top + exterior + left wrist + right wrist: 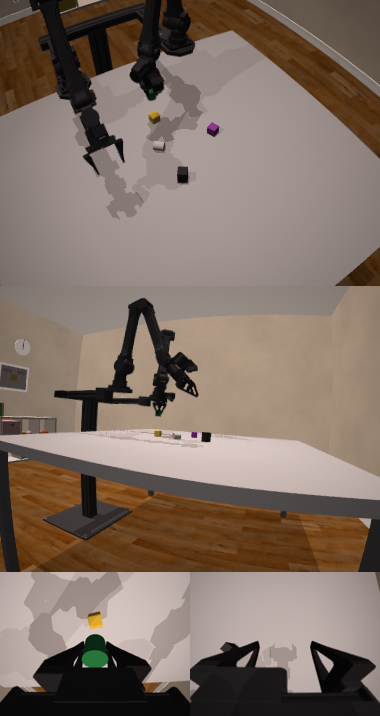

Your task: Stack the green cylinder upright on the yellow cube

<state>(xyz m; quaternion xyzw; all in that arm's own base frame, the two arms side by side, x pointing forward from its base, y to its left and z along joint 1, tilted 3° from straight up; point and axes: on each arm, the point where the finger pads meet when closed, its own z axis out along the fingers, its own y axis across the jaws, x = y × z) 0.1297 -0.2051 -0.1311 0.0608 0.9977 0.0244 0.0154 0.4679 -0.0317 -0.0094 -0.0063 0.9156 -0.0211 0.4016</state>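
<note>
Right now my left hand is 14 cm above the yellow cube. The rest, counted from my left hand: green cylinder: 1 cm behind; purple cube: 21 cm ahead, 19 cm to the left, 14 cm below; white cylinder: 16 cm ahead, 14 cm below, 6 cm to the right.
</note>
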